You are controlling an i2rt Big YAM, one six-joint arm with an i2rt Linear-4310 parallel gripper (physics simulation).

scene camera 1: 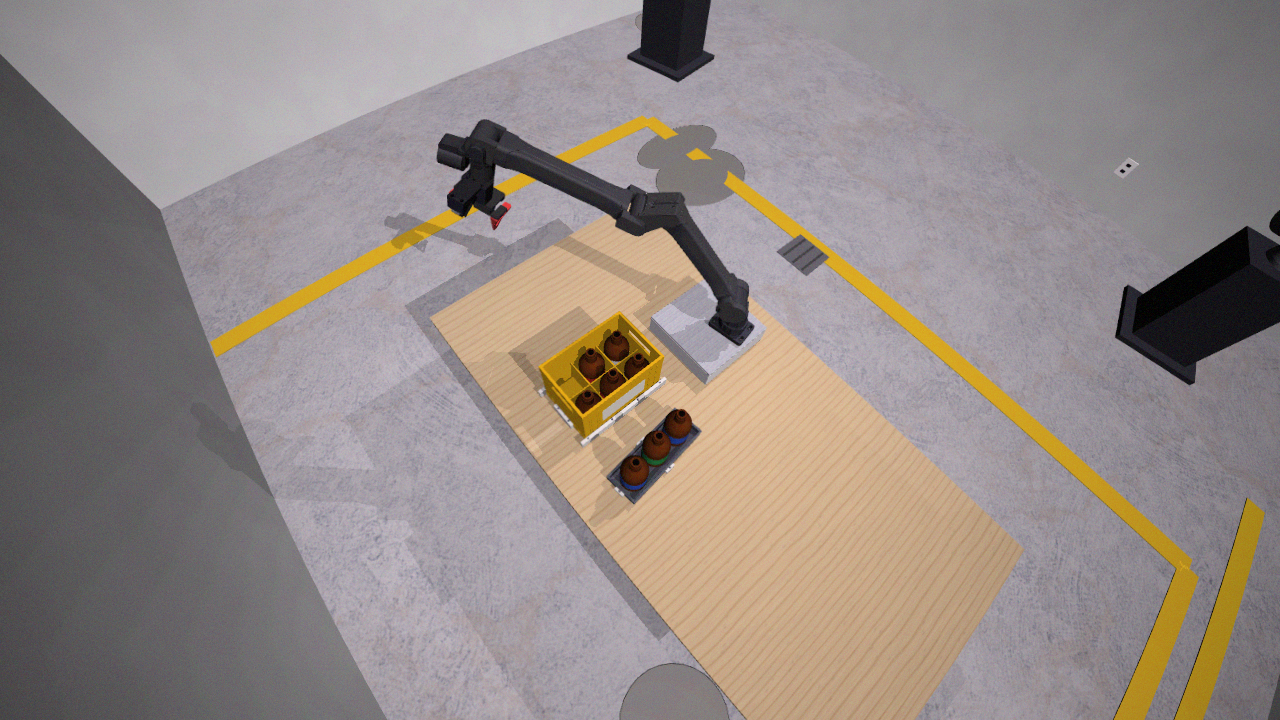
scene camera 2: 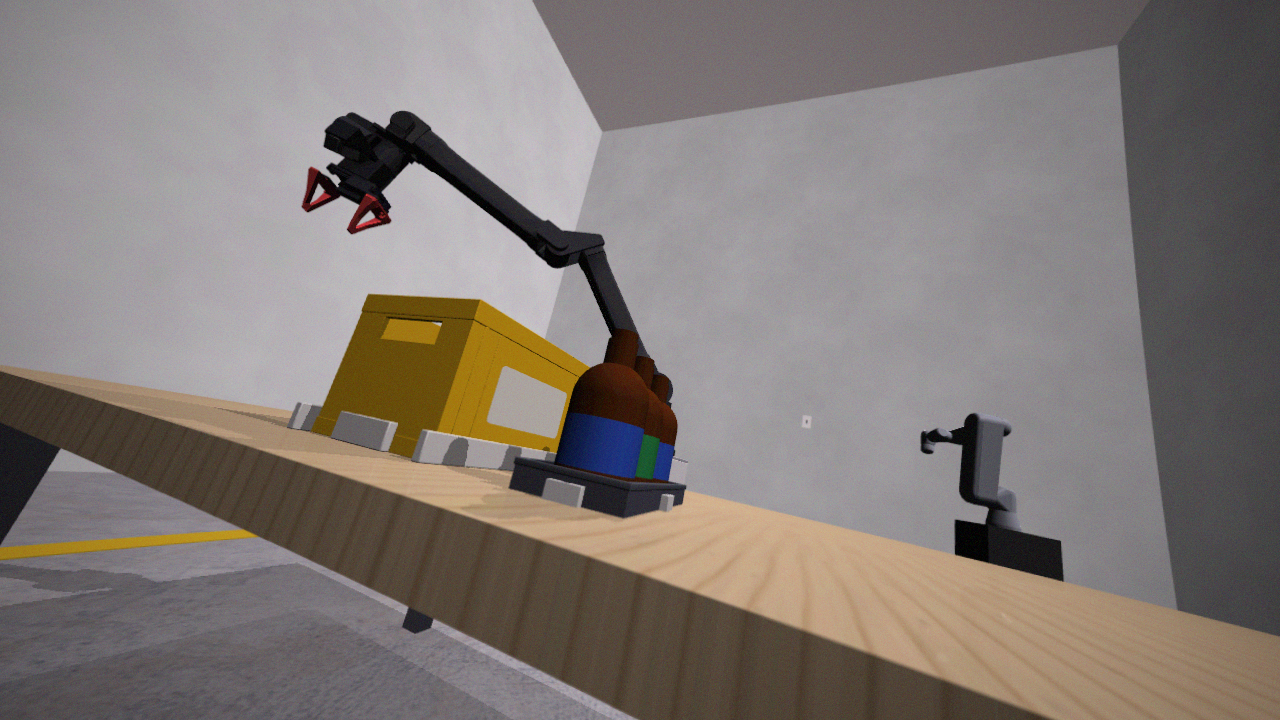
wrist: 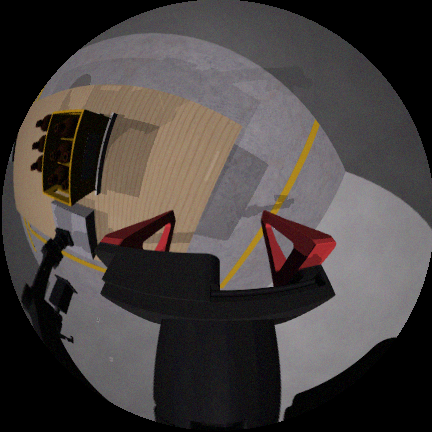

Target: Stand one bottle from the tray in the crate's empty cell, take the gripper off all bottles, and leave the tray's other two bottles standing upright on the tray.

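Frame: origin at the arm's base, x back, y right, z up, level; centimetres.
Where they show: gripper, fingertip midpoint: (scene camera 1: 479, 219) (scene camera 2: 326, 221) (wrist: 217, 214); arm's base at its link origin: (scene camera 1: 730, 326) (wrist: 64, 235).
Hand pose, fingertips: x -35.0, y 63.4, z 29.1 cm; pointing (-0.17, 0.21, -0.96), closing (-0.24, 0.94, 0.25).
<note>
Each offset is from my fingertips to the top centre of the thing. "*": to the spot under its first point. Level surfaces: height alone.
My gripper (scene camera 1: 472, 213) (scene camera 2: 328, 221) (wrist: 217, 214) is open and empty, high in the air beyond the crate, away from all bottles. The yellow crate @(dx -3.5, dy -45.1, dz -18.6 cm) (scene camera 1: 565, 404) (scene camera 2: 402, 376) (wrist: 86, 155) stands on the table; brown bottles stand in its cells, and its far-left corner cell @(* dx -9.8, dy -35.3, dz -30.9 cm) (scene camera 1: 562, 376) looks empty in scene camera 1. The dark tray @(dx -9.7, dy -69.3, dz -33.6 cm) (scene camera 1: 631, 496) (scene camera 2: 608, 499) holds three upright brown bottles in a row: a blue-labelled one @(dx -18.5, dy -68.7, dz -20.1 cm) (scene camera 1: 634, 471) (scene camera 2: 601, 429), a green-labelled one @(dx -9.6, dy -68.9, dz -20.1 cm) (scene camera 1: 656, 447) (scene camera 2: 646, 456) in the middle and another blue-labelled one @(dx -1.3, dy -69.8, dz -20.1 cm) (scene camera 1: 678, 424) (scene camera 2: 664, 447).
White low blocks @(* dx -18.2, dy -43.0, dz -34.6 cm) (scene camera 2: 362, 430) edge the crate's foot. My arm's base stands on a grey block (scene camera 1: 698, 344) beside the crate. The wooden table @(dz -36.1 cm) (scene camera 1: 805, 501) ends close to the crate and tray on one side. Another robot (scene camera 2: 982, 465) stands on a black pedestal in the background.
</note>
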